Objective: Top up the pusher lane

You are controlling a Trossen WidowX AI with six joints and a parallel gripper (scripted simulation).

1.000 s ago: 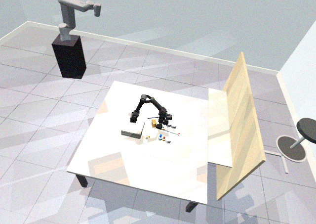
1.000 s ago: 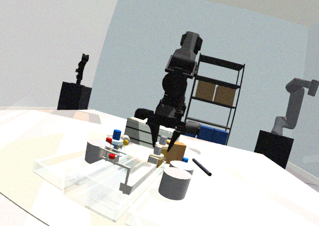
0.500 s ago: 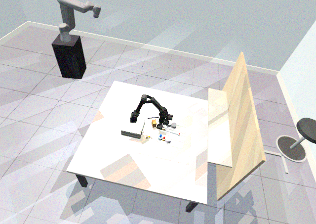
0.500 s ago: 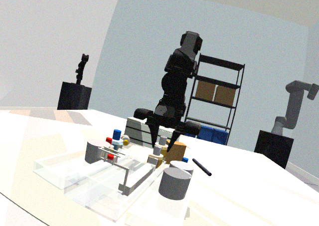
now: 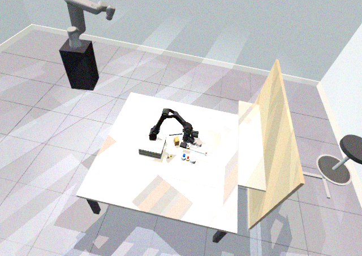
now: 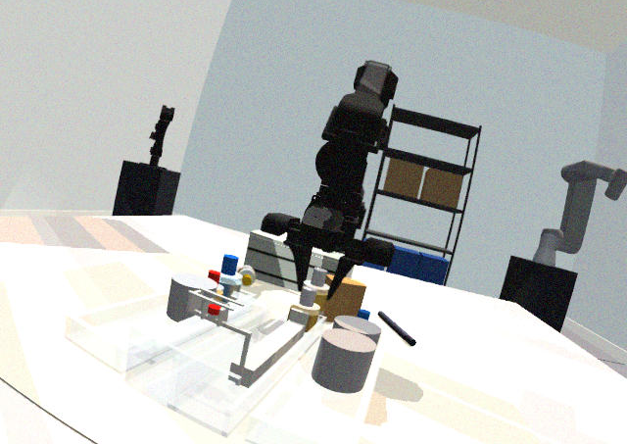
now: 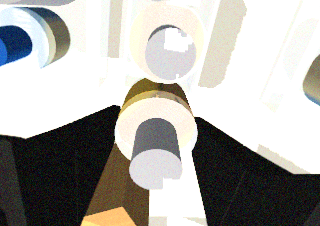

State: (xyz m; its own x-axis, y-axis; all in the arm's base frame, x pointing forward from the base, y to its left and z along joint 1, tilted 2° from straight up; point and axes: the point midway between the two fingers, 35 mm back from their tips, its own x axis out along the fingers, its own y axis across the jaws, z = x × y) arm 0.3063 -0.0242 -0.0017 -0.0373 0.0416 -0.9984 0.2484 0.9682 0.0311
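The tan box is 70 mm behind my gripper tip, 50 mm to the left of it and 20 mm below it. Also, from my gripper tip: black rod 150 mm to the left, 80 mm behind, 50 mm below.
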